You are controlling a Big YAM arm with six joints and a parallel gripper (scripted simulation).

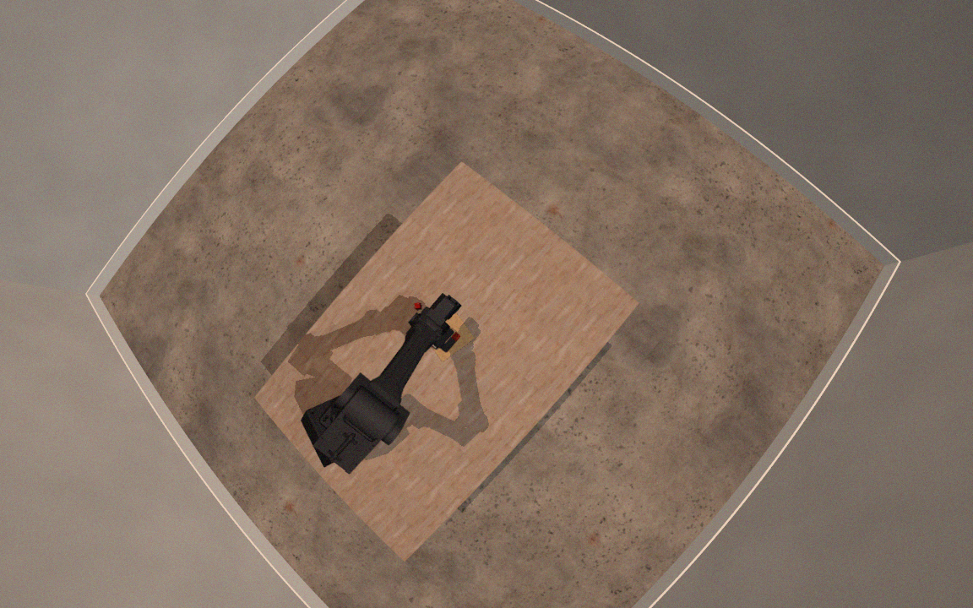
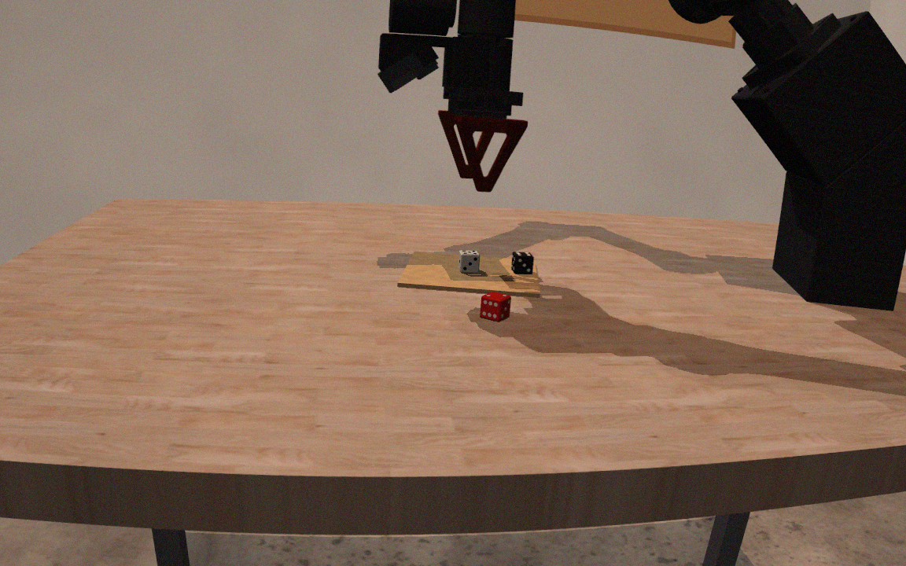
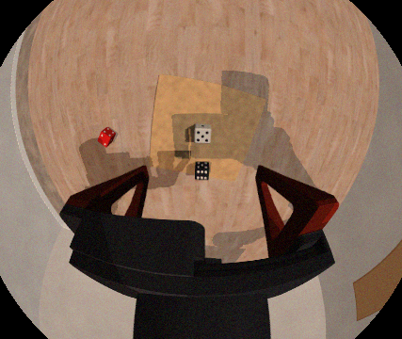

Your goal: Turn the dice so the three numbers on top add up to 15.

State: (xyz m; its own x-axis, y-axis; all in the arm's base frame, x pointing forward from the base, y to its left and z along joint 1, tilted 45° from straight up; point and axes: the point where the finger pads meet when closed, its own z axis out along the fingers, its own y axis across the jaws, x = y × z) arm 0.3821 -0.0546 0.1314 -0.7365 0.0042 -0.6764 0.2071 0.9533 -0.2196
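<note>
Right now my hand is 140 mm to the right of the red die, 100 mm above it and 40 mm short of it. Also, from my hand: tan mat 100 mm below; then black die 90 mm below, 60 mm behind, 20 mm to the left; then white die 90 mm below.
</note>
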